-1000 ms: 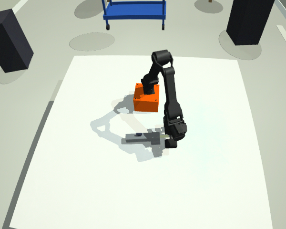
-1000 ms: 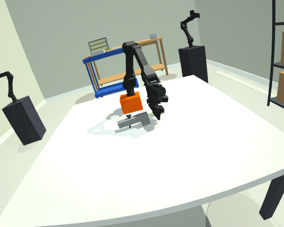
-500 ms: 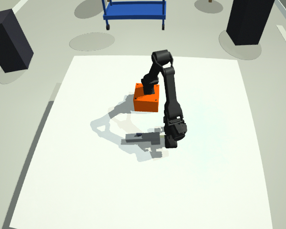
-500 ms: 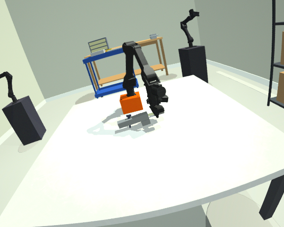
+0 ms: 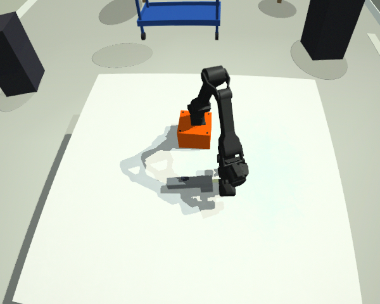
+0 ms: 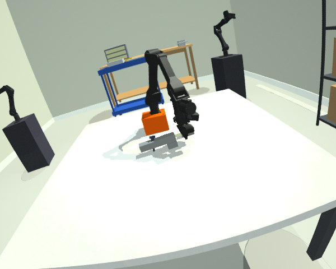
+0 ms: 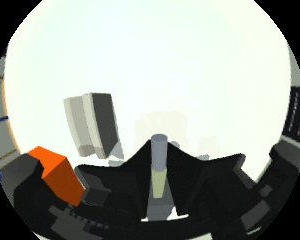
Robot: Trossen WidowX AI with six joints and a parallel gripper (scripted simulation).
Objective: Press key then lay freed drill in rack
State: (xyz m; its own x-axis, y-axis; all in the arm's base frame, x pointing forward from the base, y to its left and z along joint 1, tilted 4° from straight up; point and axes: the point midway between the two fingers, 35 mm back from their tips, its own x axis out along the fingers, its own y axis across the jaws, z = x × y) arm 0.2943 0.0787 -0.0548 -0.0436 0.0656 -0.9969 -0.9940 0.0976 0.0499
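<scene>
My gripper tip is now 4 cm to the left of the drill and 3 cm below it. Also, from my gripper tip: grey rack: 7 cm behind, 3 cm to the left; then dark key: 16 cm to the right, 4 cm above, 2 cm behind; then long grey block: 14 cm to the right, 2 cm above, 1 cm behind.
</scene>
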